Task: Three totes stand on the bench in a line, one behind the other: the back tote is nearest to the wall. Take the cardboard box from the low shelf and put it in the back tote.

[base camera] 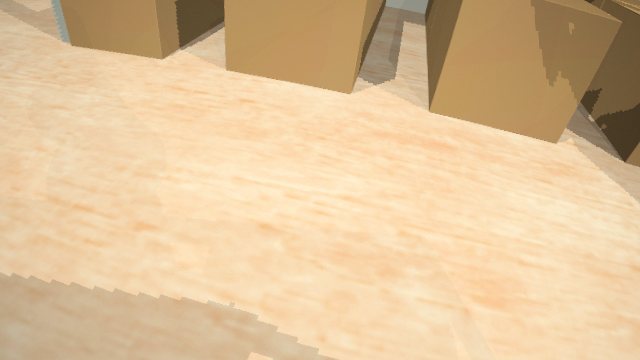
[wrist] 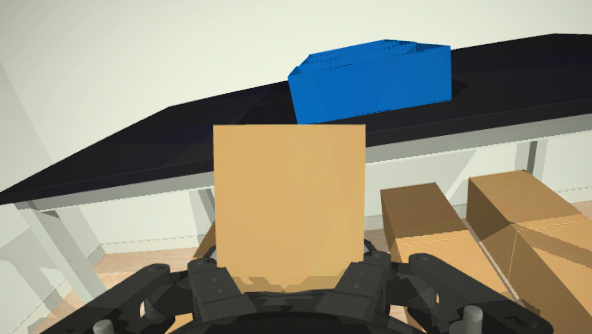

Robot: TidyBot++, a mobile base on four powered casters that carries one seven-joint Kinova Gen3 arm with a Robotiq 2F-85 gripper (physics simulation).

my gripper: wrist 290, 249; not seen in the base camera view (out of frame)
cardboard box: wrist 289, 199; not seen in the base camera view (out of frame)
